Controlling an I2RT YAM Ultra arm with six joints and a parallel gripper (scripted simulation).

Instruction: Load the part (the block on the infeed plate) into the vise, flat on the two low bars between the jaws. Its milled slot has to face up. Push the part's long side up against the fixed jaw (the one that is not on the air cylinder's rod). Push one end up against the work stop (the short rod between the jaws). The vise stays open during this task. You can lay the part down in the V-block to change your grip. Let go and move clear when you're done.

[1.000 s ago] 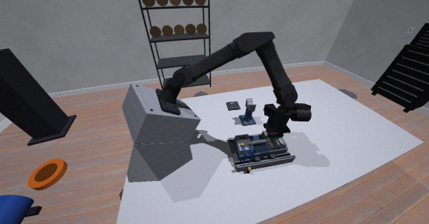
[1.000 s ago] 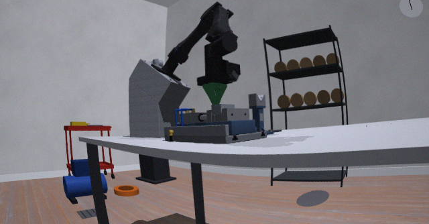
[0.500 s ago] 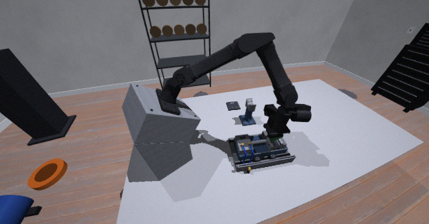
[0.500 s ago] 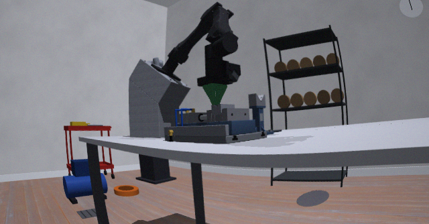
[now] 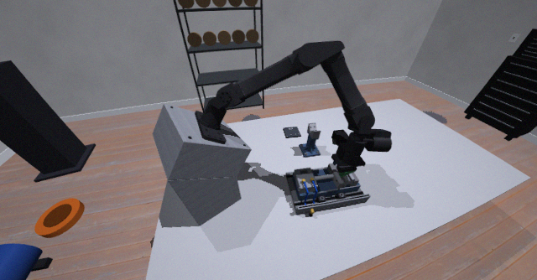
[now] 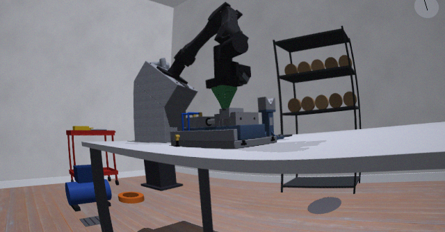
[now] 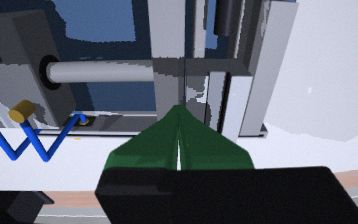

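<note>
Now: hand 20 mm short of the part and 10 mm above it. From my hand the other things lie so: cylinder rod 50 mm behind, 30 mm to the left, 30 mm below; then fixed jaw 60 mm ahead, 30 mm below, 10 mm to the left; then moving jaw 30 mm below, 20 mm to the left.
</note>
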